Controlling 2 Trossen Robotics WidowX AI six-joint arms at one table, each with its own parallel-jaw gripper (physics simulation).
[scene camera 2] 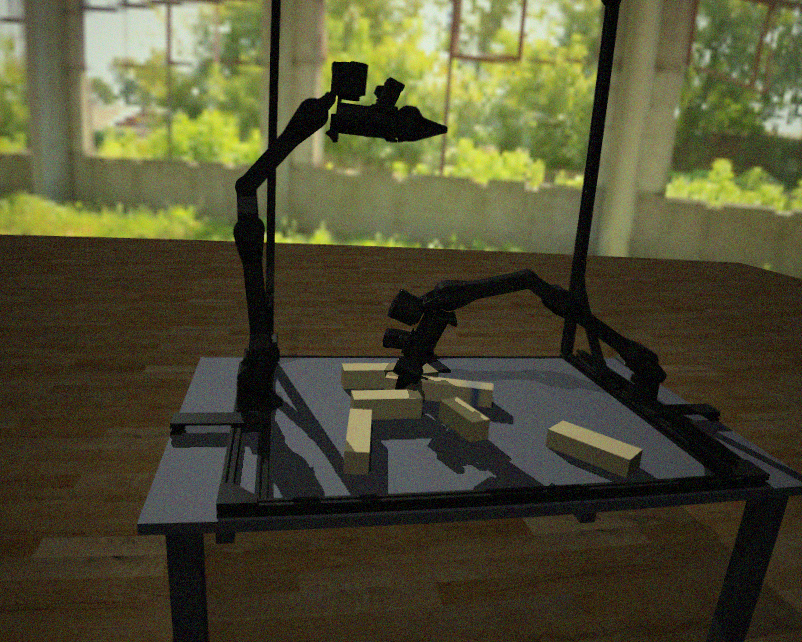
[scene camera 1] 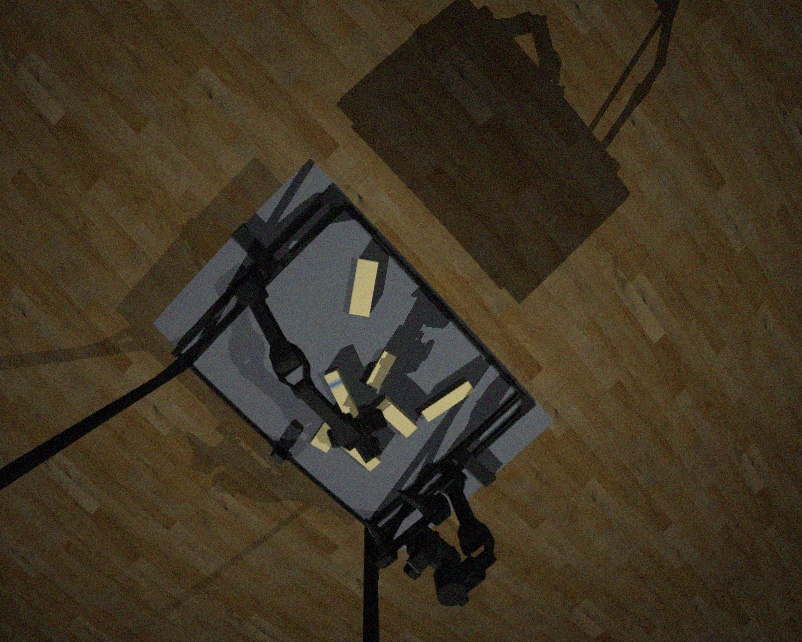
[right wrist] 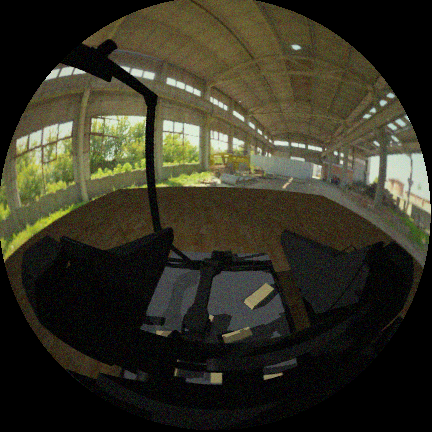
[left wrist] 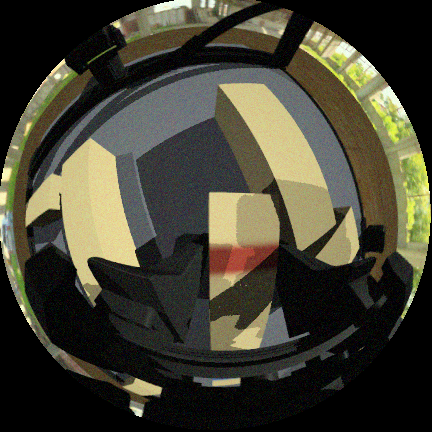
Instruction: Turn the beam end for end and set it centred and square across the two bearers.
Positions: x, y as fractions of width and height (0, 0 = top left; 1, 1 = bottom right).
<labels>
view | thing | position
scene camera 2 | my right gripper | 0.55, 0.20
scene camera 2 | beam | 0.59, 0.61
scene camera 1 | my right gripper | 0.48, 0.79
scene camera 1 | beam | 0.42, 0.59
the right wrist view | my right gripper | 0.53, 0.54
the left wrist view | my left gripper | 0.55, 0.55
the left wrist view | beam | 0.56, 0.53
</labels>
